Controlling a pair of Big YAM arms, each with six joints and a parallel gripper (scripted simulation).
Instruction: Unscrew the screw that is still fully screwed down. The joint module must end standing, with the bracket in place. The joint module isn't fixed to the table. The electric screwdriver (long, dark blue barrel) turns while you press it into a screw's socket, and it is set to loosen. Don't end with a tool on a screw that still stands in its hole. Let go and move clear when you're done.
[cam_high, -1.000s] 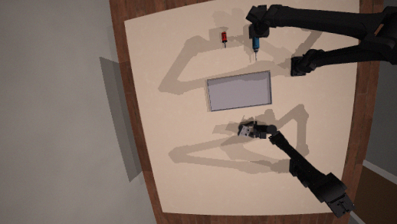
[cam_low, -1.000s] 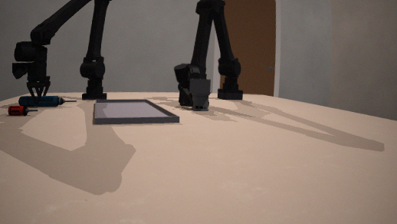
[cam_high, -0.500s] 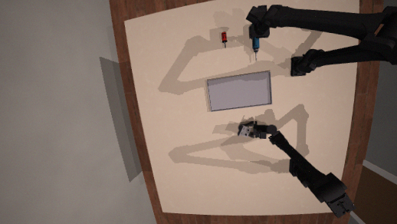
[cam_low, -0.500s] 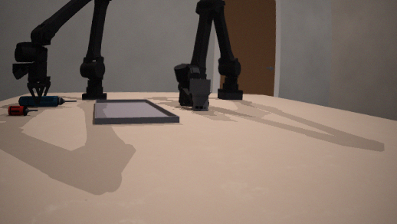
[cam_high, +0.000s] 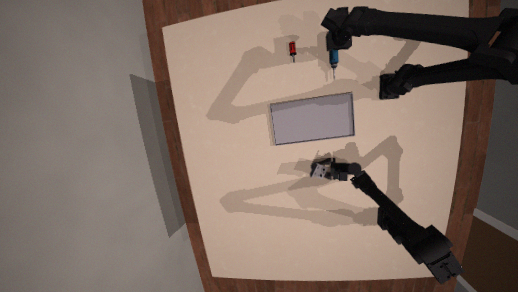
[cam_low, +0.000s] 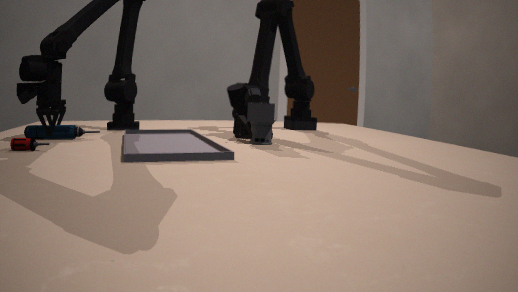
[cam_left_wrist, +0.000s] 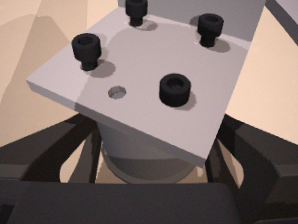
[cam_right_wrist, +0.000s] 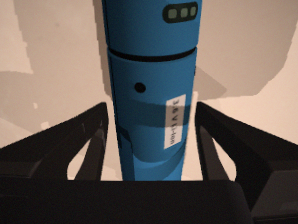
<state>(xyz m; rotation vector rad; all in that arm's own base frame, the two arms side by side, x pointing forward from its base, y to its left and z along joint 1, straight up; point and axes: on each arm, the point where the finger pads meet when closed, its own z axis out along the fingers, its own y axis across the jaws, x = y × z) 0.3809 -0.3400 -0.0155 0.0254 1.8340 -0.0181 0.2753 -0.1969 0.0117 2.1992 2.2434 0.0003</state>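
The grey joint module lies 10 mm above my left hand. Also, from my left hand: grey bracket (50 mm above); screwdriver bit (470 mm to the right, 120 mm behind); shallow grey tray (260 mm to the right, 20 mm below, 10 mm ahead).
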